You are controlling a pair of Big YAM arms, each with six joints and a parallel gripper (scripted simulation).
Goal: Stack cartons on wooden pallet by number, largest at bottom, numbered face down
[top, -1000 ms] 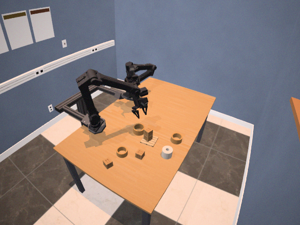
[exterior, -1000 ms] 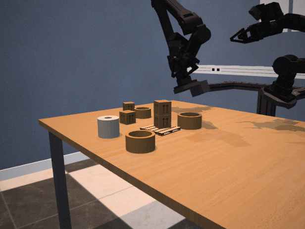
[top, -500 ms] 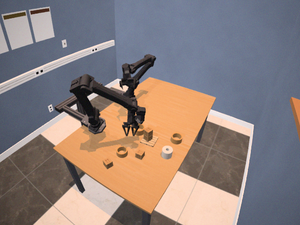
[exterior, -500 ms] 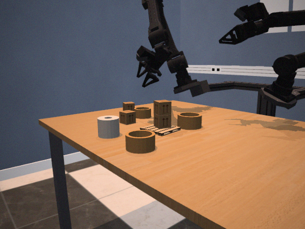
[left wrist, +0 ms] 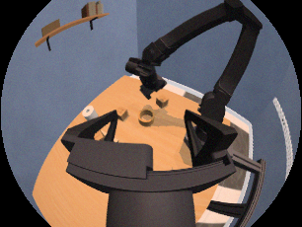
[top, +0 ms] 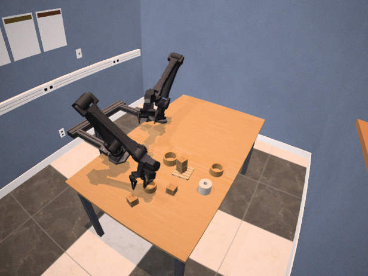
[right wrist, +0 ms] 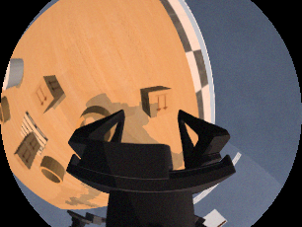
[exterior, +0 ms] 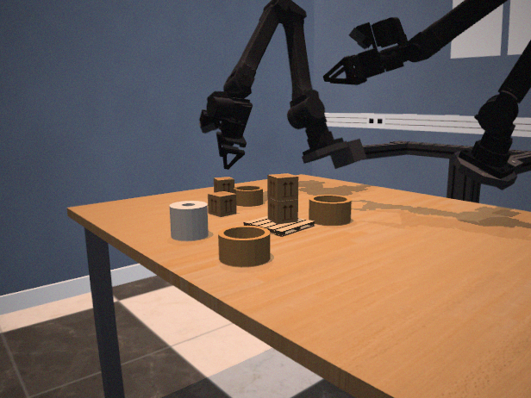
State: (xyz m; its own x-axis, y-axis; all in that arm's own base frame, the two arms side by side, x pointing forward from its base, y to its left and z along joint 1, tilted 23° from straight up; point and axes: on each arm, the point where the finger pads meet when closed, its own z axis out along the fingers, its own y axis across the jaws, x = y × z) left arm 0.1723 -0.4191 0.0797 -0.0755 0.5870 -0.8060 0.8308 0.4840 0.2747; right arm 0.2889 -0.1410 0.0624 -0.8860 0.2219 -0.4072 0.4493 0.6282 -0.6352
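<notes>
The brown carton is 34 cm to the left of my right hand, 11 cm ahead of it and 3 cm below it. Round my right hand: wooden pallet (35 cm to the left, 12 cm ahead, 11 cm below).
</notes>
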